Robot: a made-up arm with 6 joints. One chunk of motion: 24 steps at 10 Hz.
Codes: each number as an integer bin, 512 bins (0 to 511) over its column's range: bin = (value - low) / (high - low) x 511, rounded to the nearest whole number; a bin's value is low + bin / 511 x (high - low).
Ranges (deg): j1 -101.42..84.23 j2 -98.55..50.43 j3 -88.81..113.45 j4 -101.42..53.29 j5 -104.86..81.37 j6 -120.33..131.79
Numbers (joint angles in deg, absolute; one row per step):
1: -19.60 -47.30 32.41 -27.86 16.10 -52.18
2: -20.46 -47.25 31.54 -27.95 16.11 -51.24
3: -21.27 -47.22 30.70 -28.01 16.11 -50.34
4: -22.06 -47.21 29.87 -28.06 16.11 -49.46
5: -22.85 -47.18 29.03 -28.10 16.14 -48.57
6: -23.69 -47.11 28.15 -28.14 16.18 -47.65
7: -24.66 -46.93 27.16 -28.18 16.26 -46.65
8: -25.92 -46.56 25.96 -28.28 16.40 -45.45
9: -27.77 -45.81 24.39 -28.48 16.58 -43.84
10: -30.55 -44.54 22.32 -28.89 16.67 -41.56
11: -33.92 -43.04 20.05 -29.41 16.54 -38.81
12: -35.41 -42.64 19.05 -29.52 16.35 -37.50
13: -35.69 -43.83 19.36 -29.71 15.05 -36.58
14: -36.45 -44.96 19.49 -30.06 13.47 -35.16
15: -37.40 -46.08 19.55 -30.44 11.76 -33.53
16: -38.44 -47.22 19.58 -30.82 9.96 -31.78
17: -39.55 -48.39 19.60 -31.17 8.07 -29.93
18: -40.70 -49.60 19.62 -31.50 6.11 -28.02
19: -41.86 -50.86 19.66 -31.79 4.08 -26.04
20: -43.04 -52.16 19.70 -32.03 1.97 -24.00
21: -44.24 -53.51 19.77 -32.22 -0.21 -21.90
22: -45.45 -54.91 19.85 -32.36 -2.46 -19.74
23: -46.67 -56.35 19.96 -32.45 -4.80 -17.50
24: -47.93 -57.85 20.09 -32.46 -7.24 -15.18
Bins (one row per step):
1: 225 176 306 243 332 138
2: 223 176 304 243 332 140
3: 221 176 302 242 332 142
4: 218 176 300 242 332 144
5: 216 176 298 242 332 145
6: 214 176 295 242 332 147
7: 211 177 293 242 332 149
8: 208 178 290 242 333 152
9: 203 181 286 241 333 155
10: 195 185 281 240 333 160
11: 186 190 275 238 333 165
12: 182 192 273 237 333 168
13: 181 188 273 237 329 170
14: 179 184 274 236 325 173
15: 176 180 274 234 320 176
16: 173 176 274 233 315 179
17: 170 172 274 232 310 183
18: 167 168 274 231 304 187
19: 164 164 274 230 299 191
20: 161 159 274 229 293 195
21: 157 154 274 229 287 199
22: 154 150 275 228 281 204
23: 151 145 275 228 275 208
24: 147 140 275 228 268 213

